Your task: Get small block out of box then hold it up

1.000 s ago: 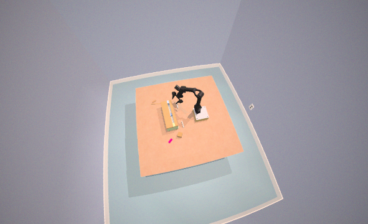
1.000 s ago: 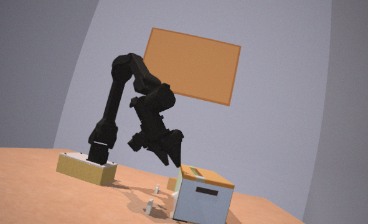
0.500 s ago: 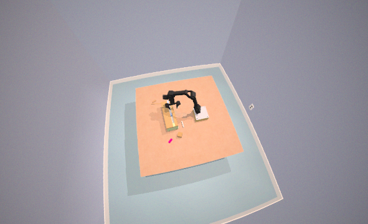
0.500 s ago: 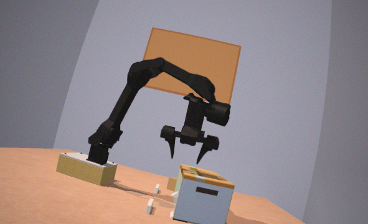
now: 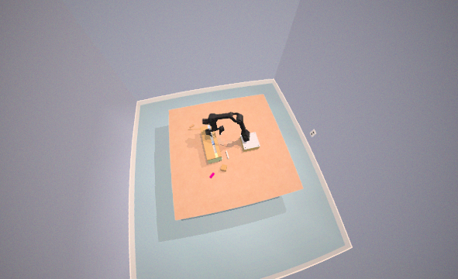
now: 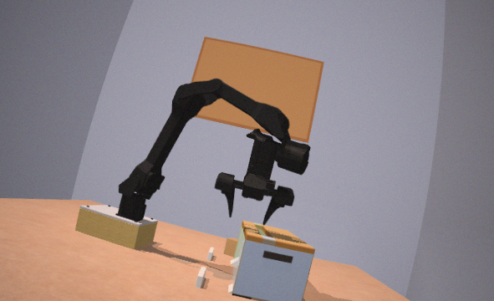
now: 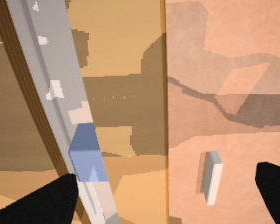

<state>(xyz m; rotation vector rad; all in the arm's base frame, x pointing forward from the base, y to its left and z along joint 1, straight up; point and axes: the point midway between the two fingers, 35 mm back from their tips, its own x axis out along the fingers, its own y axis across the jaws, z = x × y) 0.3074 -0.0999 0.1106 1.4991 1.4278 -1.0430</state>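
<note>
Right now the blue block is 60 mm below my gripper tip, 50 mm ahead of it and 40 mm to the left of it. Also, from my gripper tip: tan cube (310 mm to the left, 120 mm below, 10 mm ahead).
</note>
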